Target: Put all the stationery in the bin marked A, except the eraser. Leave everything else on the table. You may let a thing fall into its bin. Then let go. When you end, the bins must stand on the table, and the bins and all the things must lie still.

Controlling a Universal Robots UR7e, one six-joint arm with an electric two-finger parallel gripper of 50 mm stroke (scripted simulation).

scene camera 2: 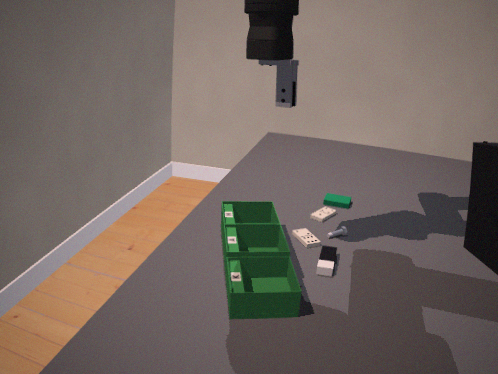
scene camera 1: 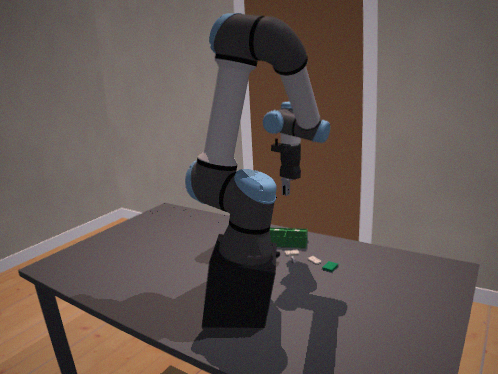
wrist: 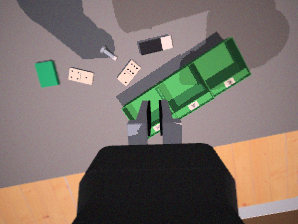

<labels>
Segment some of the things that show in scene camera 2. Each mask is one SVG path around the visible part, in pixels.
The gripper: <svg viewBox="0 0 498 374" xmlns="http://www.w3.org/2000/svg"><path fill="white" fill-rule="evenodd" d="M245 0L244 12L249 14L250 24L247 36L246 58L259 60L259 65L276 65L276 106L288 108L296 106L299 60L293 61L290 59L293 59L294 45L292 33L293 15L297 16L299 14L299 0Z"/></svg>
A green bin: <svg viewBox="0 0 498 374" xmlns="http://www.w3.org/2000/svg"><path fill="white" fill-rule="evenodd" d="M222 201L221 233L224 266L226 264L227 269L225 277L229 319L298 317L302 291L273 202Z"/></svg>
</labels>
